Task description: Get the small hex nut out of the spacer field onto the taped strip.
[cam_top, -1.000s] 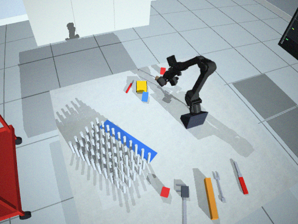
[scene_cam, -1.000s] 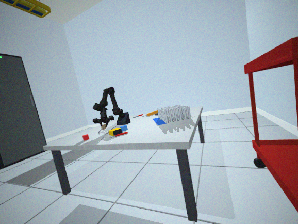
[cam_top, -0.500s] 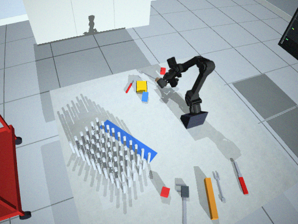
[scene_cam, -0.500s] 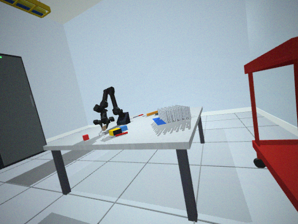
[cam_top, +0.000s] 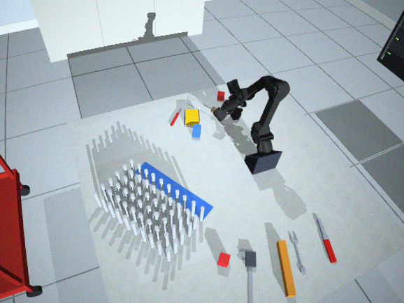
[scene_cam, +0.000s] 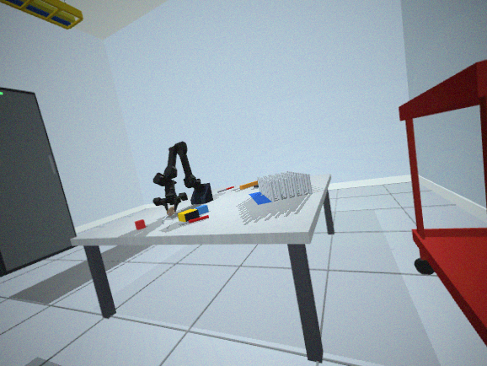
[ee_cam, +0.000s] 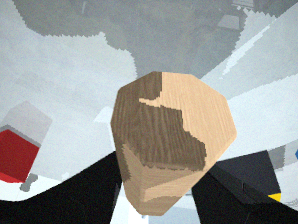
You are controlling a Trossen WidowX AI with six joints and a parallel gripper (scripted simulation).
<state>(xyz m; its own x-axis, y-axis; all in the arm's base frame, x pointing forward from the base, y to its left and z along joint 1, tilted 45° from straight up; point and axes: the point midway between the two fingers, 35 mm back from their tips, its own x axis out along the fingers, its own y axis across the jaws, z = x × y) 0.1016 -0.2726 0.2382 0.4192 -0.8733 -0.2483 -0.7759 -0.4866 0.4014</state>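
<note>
My gripper tip is now 6 cm short of the metal rod and 8 cm to the left of it. The rest, counted from my gripper tip: fork tool 8 cm behind, 83 cm to the left, 3 cm below; blue taped strip 35 cm ahead, 40 cm to the left, 4 cm below; blue block 15 cm ahead, 9 cm to the left, 2 cm below.
</note>
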